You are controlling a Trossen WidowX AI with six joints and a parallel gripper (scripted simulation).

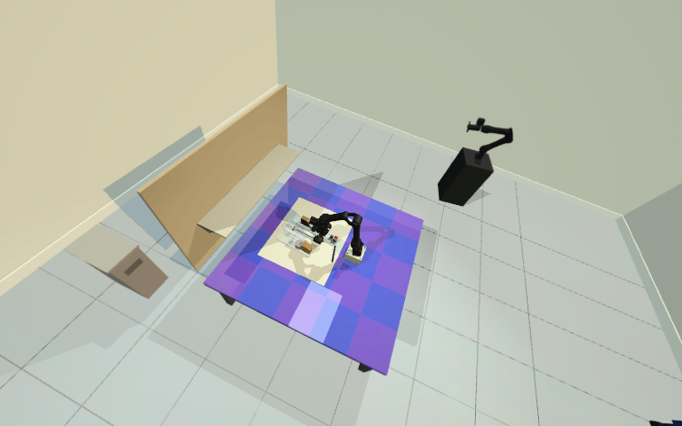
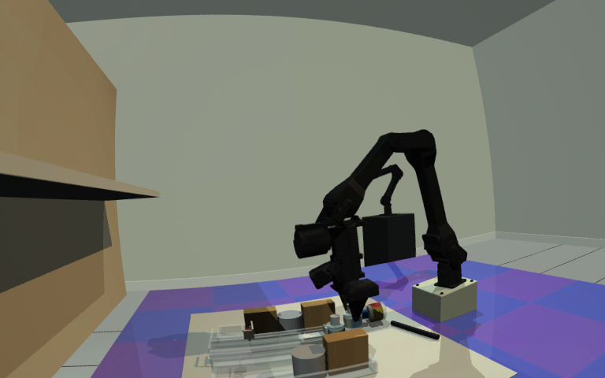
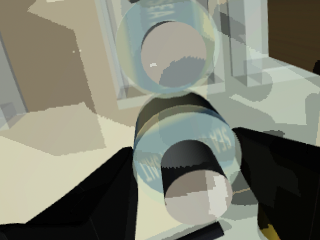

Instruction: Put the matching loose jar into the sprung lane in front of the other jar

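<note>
My gripper tip is 190 mm short of the clear lane rack, 30 mm to the left of it and 30 mm above it. Also, from my gripper tip: wooden shelf wall (640 mm ahead, 140 mm to the right, 350 mm above); then black rod (120 mm behind, 80 mm to the left, 50 mm below).
</note>
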